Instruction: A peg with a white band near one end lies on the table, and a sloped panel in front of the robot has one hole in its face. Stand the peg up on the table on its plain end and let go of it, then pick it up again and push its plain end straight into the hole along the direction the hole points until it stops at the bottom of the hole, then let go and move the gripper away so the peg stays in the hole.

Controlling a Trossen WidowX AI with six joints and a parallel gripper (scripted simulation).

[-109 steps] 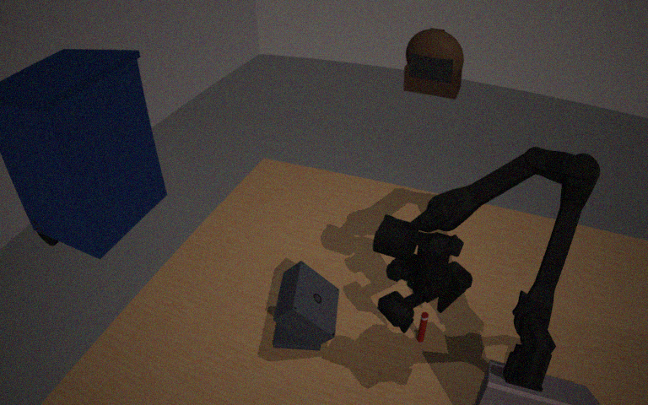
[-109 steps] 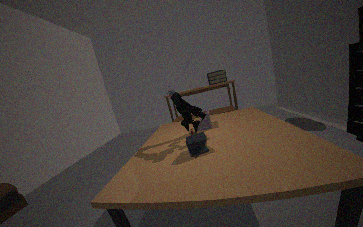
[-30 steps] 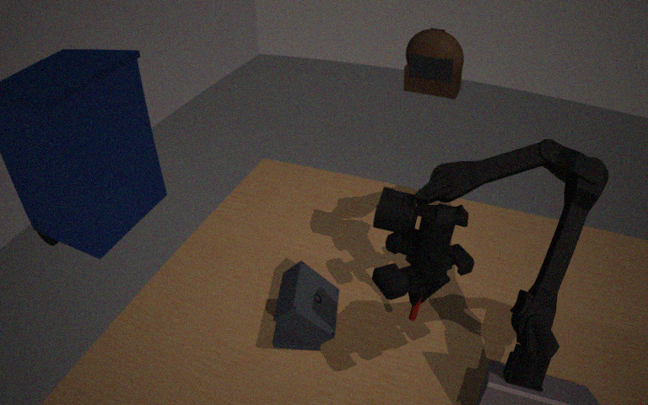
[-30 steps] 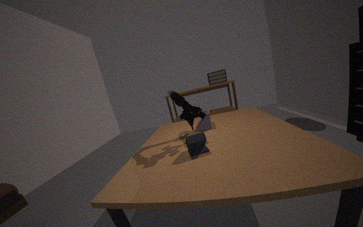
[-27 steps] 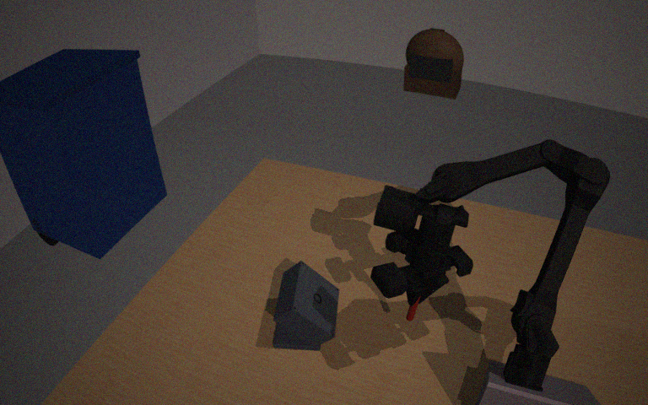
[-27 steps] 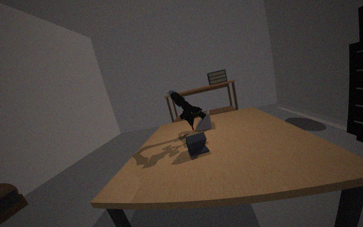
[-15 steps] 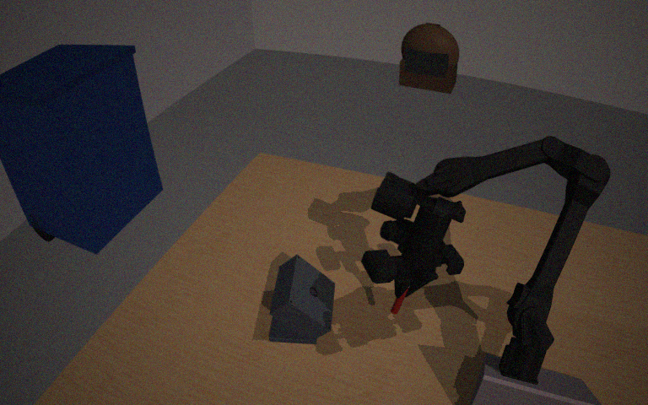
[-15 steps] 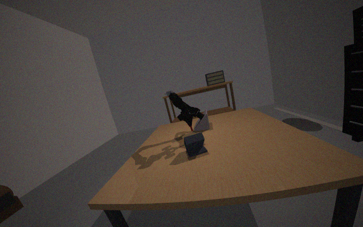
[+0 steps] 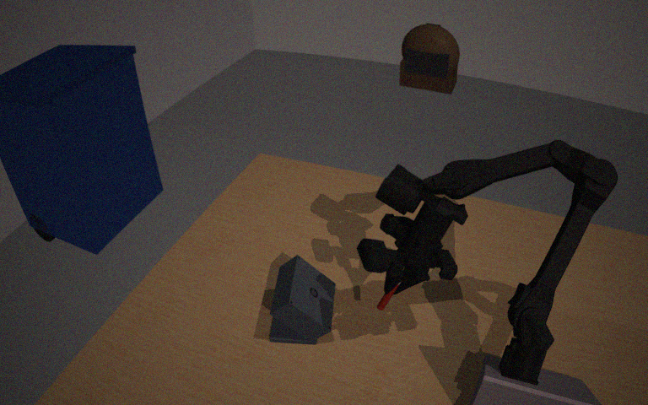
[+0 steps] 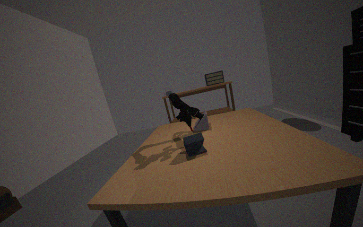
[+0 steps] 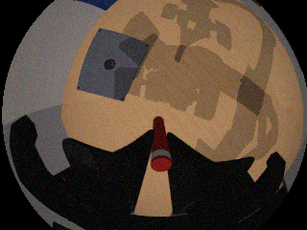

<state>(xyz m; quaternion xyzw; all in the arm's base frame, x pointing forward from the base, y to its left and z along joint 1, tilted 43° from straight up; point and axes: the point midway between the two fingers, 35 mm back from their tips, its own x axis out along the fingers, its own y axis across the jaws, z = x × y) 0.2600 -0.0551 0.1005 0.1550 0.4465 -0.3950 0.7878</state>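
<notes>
My gripper tip is 17 cm short of the grey sloped panel, 6 cm above it and 2 cm to the right of it. The rest, counted from my gripper tip: red peg (2 cm above, 1 cm behind).
</notes>
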